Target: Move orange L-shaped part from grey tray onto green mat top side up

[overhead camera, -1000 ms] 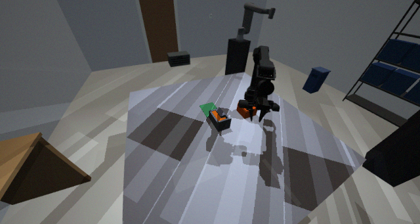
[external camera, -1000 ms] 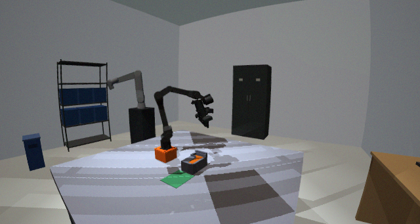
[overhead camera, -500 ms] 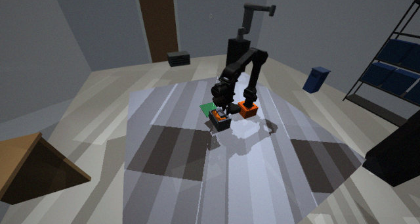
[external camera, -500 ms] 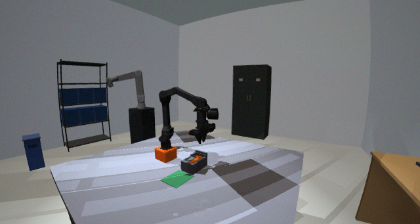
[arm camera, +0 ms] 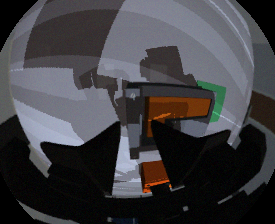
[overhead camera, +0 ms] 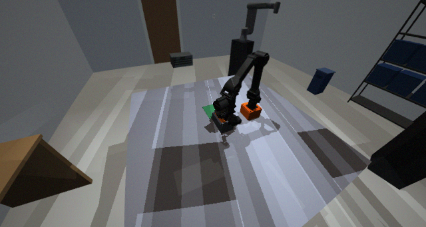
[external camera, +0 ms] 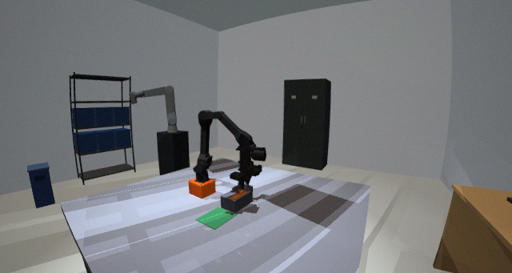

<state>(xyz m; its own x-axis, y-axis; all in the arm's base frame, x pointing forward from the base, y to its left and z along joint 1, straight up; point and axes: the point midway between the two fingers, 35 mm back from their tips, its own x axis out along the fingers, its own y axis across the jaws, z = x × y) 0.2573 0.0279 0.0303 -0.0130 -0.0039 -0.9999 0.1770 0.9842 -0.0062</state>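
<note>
Right now my gripper tip is 1 cm past the orange L-shaped part, 6 cm to the left of it and 2 cm above it. Round my gripper tip: green mat: 4 cm behind, 22 cm to the right, 9 cm below.
</note>
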